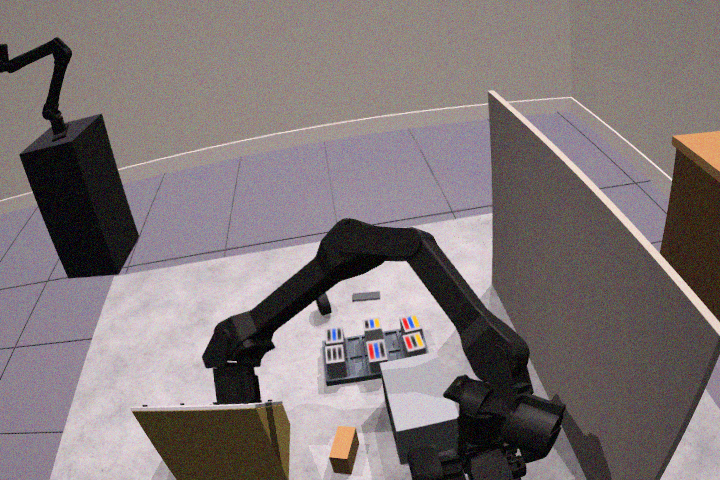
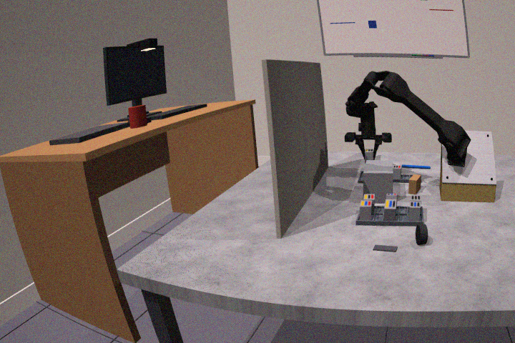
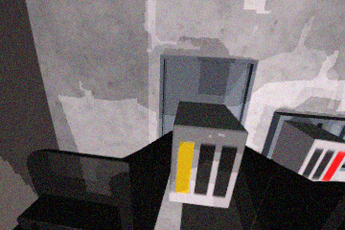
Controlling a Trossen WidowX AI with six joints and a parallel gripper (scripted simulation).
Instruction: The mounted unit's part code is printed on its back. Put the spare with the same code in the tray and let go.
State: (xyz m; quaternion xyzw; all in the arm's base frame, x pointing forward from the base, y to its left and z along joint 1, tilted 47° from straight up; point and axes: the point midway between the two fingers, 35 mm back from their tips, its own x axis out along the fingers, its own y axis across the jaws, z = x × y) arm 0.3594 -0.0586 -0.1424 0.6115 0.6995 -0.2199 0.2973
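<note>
Right now my gripper tip is 10 mm past the tray and 70 mm above it. Also, from my gripper tip: grey partition (170 mm ahead, 230 mm to the left, 150 mm above); tan block (200 mm behind, 120 mm to the left, 50 mm below); mounted unit (80 mm behind, 200 mm to the left, 20 mm below).
</note>
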